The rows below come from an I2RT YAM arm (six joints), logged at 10 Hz.
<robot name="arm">
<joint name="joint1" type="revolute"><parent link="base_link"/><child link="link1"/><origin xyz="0.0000 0.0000 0.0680"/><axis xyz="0 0 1"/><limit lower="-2.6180" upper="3.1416"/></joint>
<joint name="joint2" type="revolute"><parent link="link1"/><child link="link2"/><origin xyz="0.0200 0.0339 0.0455"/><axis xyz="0 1 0"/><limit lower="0.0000" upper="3.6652"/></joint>
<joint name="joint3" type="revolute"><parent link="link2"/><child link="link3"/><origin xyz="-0.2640 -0.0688 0.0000"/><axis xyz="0 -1 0"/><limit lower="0.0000" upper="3.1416"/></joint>
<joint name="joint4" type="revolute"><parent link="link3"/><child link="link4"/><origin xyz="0.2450 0.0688 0.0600"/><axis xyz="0 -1 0"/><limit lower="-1.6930" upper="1.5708"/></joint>
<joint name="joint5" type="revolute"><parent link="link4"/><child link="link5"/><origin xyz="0.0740 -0.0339 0.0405"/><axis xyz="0 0 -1"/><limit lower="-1.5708" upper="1.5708"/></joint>
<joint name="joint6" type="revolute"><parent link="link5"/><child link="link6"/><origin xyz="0.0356 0.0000 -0.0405"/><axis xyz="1 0 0"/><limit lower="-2.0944" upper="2.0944"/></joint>
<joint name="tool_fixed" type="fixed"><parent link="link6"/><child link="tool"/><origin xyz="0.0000 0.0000 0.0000" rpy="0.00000 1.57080 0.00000"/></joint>
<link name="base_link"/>
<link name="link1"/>
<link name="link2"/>
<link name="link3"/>
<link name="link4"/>
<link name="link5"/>
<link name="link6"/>
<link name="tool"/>
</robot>
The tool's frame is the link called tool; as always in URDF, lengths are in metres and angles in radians.
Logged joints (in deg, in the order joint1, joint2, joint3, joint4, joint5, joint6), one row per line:
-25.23 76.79 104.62 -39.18 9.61 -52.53
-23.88 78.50 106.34 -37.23 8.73 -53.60
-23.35 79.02 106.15 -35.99 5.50 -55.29
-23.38 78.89 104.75 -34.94 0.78 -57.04
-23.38 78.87 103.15 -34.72 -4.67 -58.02
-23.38 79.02 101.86 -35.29 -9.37 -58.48
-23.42 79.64 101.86 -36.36 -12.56 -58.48
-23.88 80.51 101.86 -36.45 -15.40 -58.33
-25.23 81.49 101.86 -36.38 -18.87 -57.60
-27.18 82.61 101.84 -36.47 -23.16 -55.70
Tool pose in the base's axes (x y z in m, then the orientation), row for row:
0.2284 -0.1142 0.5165 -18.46 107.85 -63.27
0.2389 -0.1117 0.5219 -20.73 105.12 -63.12
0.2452 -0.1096 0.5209 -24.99 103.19 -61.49
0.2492 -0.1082 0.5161 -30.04 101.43 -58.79
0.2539 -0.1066 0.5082 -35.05 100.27 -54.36
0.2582 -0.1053 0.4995 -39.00 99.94 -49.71
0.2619 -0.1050 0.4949 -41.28 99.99 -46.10
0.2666 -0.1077 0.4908 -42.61 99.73 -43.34
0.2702 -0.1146 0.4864 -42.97 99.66 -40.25
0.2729 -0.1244 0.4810 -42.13 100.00 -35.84
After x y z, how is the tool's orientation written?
As a rotation vector, in degrees.
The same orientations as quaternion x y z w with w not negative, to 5 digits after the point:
-0.13036 0.76161 -0.44680 0.45092
-0.14743 0.74760 -0.44890 0.46674
-0.17874 0.73804 -0.43979 0.47951
-0.21606 0.72953 -0.42284 0.49224
-0.25352 0.72525 -0.39318 0.50512
-0.28308 0.72542 -0.36082 0.51326
-0.30026 0.72730 -0.33532 0.51811
-0.31073 0.72727 -0.31605 0.52406
-0.31439 0.72916 -0.29449 0.53175
-0.30967 0.73504 -0.26344 0.54260

